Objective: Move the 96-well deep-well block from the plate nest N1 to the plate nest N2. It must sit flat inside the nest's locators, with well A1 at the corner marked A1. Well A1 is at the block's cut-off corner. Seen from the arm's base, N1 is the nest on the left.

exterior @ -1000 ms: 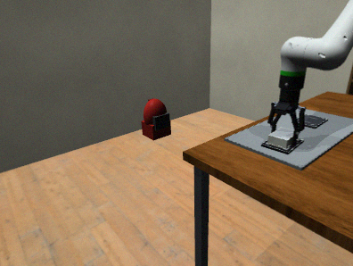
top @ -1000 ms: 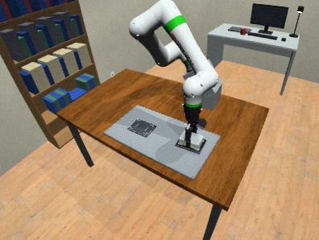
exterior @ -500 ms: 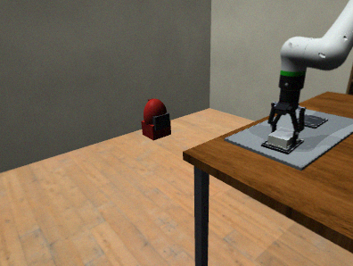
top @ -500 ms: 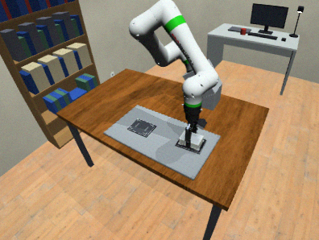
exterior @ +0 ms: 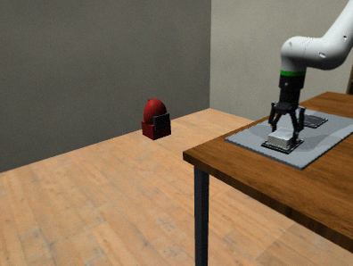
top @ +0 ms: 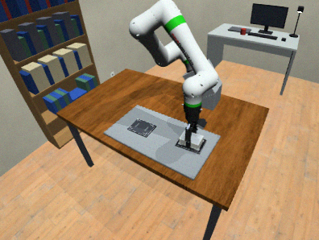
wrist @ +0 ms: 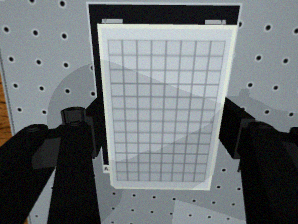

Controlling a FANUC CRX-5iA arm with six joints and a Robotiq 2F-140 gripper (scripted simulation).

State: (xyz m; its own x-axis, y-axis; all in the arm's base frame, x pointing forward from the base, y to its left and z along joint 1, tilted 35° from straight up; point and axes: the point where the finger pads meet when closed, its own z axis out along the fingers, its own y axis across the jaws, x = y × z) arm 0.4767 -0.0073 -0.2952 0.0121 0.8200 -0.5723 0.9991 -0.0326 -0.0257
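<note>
Now: hand 10 mm short of the plate nest N2, 360 mm to the left of it and 30 mm above it. Round my hand: white 96-well deep-well block 10 mm below; then A1 corner mark 50 mm behind, 430 mm to the right, 30 mm below.
</note>
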